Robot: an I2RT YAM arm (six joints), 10 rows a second.
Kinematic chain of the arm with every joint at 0, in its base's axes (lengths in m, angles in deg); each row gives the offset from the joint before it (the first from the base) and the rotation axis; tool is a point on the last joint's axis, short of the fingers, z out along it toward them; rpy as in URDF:
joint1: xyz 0 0 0.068 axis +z
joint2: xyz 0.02 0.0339 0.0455 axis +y
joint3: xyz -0.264 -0.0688 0 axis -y
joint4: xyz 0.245 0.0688 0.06 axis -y
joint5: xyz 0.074 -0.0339 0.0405 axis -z
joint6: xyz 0.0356 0 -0.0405 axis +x
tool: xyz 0 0 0 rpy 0 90 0
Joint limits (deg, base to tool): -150..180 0..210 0..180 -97..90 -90..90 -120..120
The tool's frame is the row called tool.
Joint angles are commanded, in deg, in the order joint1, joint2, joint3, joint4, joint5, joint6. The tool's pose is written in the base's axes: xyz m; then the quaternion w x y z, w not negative. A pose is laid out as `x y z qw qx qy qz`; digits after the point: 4 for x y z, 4 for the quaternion.
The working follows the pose.
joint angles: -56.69, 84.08, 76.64, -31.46, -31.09, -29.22
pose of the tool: 0.1937 -0.2613 0.3382 0.4689 0.0941 0.8718 -0.1062
Where each joint sits with the arm in this pose, in the base's axes (m; each line is computed from the numbers above, not from the rounded line before):
joint1: 0.0000 0.0000 0.0680
joint2: 0.0393 0.0019 0.1135
joint3: -0.0331 -0.0131 0.3761
joint4: 0.1620 -0.1849 0.4039
joint5: 0.1793 -0.2729 0.3889
joint6: 0.1937 -0.2613 0.3382
the tool: 0.1937 -0.2613 0.3382

